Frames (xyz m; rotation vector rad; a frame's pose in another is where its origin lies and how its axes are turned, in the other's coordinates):
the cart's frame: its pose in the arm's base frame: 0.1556 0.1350 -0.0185 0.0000 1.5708 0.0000
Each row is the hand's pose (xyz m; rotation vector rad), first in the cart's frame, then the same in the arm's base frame.
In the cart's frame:
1: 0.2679 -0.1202 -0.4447 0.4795 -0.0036 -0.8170
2: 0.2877 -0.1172 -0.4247 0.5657 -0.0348 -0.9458
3: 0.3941 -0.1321 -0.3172 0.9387 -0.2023 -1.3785
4: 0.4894 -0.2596 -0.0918 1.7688 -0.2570 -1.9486
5: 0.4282 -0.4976 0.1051 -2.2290 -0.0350 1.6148
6: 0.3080 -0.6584 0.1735 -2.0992 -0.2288 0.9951
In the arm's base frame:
1: -0.2891 0.0148 -0.2864 -0.2631 1.4380 -1.0107
2: -0.2691 0.0178 -0.3062 -0.2943 1.3614 -1.1703
3: -0.1616 0.0029 -0.4126 -0.3283 0.9731 -1.7298
4: 0.0638 -0.1246 -0.5079 -0.1275 0.2939 -2.6361
5: 0.2607 -0.3626 -0.4467 -0.4459 0.3681 2.7904
6: 0.3291 -0.5234 -0.3265 -0.8000 0.5566 2.2420

